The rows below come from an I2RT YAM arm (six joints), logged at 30 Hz.
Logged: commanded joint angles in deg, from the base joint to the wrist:
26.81 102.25 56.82 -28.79 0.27 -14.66
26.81 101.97 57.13 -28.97 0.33 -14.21
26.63 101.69 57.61 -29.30 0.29 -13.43
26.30 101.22 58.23 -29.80 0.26 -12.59
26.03 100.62 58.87 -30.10 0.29 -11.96
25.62 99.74 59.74 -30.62 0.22 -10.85
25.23 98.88 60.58 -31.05 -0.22 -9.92
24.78 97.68 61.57 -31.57 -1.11 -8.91
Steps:
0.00 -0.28 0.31 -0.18 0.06 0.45
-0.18 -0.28 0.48 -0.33 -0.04 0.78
-0.33 -0.47 0.62 -0.50 -0.03 0.84
-0.27 -0.60 0.64 -0.30 0.03 0.63
-0.41 -0.88 0.87 -0.52 -0.07 1.11
-0.39 -0.86 0.84 -0.43 -0.44 0.93
-0.45 -1.20 0.99 -0.52 -0.89 1.01

